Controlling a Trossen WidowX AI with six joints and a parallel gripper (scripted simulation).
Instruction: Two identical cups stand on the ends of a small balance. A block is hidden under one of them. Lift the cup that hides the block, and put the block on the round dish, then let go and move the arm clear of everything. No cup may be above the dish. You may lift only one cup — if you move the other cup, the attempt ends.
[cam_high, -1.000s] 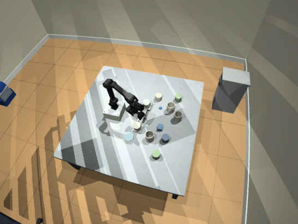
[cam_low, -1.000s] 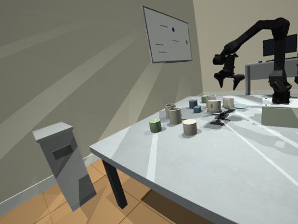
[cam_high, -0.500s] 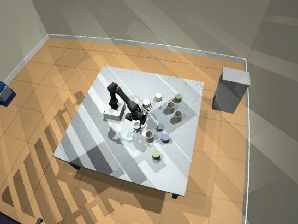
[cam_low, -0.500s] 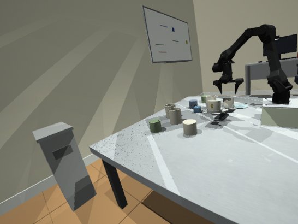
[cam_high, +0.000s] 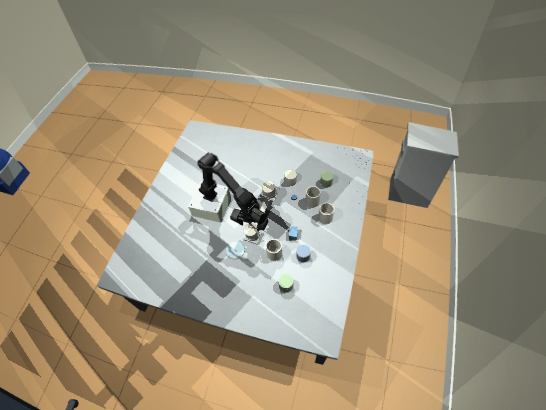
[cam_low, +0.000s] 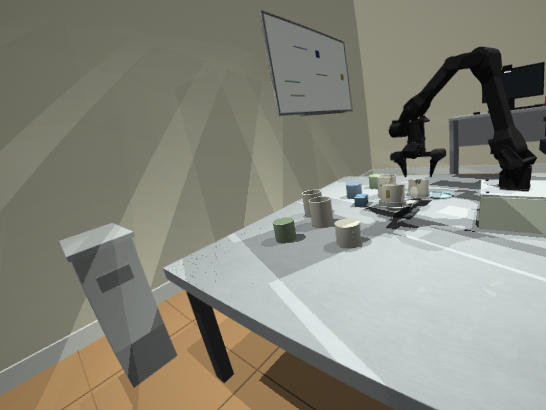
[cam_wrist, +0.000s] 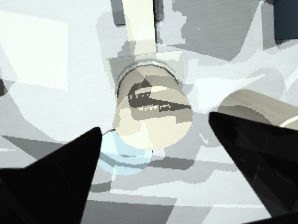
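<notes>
Now: the small teal block 6 cm below my gripper tip. Round my gripper tip: round pale blue dish 11 cm to the right, 10 cm below, 5 cm behind; then blue block 19 cm ahead, 10 cm to the left, 8 cm below; then blue cylinder 29 cm ahead, 6 cm below, 1 cm to the right.
</notes>
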